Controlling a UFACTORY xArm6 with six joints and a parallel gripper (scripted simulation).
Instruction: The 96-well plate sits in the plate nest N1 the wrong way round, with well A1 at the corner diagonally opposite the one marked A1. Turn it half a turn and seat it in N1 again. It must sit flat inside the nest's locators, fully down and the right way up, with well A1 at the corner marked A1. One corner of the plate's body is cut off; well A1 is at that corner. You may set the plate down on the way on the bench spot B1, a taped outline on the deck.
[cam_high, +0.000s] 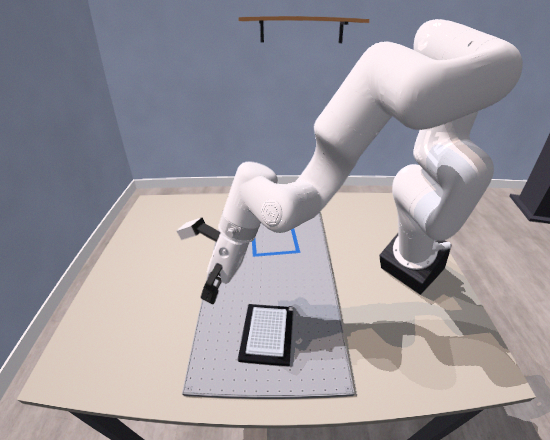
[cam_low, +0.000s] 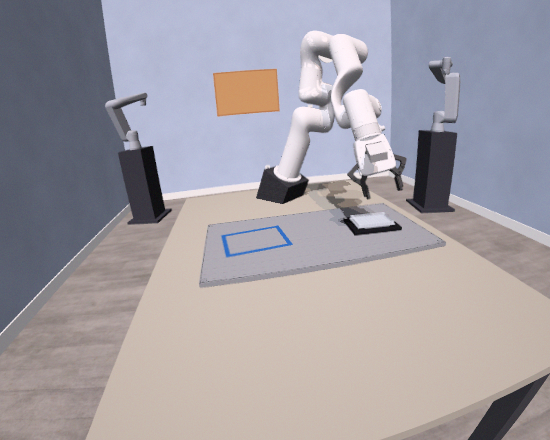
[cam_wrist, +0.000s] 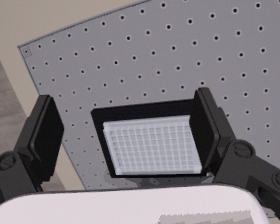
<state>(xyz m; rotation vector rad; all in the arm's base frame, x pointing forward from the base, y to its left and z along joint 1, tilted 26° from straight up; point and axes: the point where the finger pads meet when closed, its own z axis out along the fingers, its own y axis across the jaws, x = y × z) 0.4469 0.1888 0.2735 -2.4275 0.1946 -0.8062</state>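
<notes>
Now: the 96-well plate 13 cm below my hand, 11 cm behind it and 1 cm to the left of it. Also, from my hand: white A1 mark (16 cm behind, 14 cm below, 7 cm to the right); then black plate nest N1 (14 cm below, 11 cm behind, 1 cm to the left).
</notes>
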